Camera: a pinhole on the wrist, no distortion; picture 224 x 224 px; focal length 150.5 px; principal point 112.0 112.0 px. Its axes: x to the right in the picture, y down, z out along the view. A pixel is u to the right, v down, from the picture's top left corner.
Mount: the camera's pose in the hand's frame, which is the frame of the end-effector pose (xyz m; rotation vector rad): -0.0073 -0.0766 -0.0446 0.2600 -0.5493 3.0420
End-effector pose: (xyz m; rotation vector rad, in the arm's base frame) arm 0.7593 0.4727 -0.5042 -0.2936 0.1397 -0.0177
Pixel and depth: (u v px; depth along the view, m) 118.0 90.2 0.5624
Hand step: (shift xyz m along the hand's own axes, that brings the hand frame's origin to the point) 0.0647 -0.1972 0.5065
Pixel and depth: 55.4 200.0 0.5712
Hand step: 0.2714 -0.5915 0.3311
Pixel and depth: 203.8 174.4 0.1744
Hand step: -0.0896 -0.2045 0.1098
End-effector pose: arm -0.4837 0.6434 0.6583 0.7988 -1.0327 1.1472
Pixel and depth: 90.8 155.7 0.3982
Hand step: 0.1027 -0.3249 0.2737
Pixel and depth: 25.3 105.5 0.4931
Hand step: 0.3516 -0.2320 0.3693
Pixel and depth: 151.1 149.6 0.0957
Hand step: -0.0184 -0.1323 0.0398
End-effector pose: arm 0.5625 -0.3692 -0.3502 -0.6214 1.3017 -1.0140
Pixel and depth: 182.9 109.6 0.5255
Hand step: -0.1679 -0.2507 0.4859
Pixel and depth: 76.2 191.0 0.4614
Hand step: 0.1569 -0.4661 0.2793
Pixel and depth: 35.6 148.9 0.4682
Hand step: 0.2927 -0.3503 0.3075
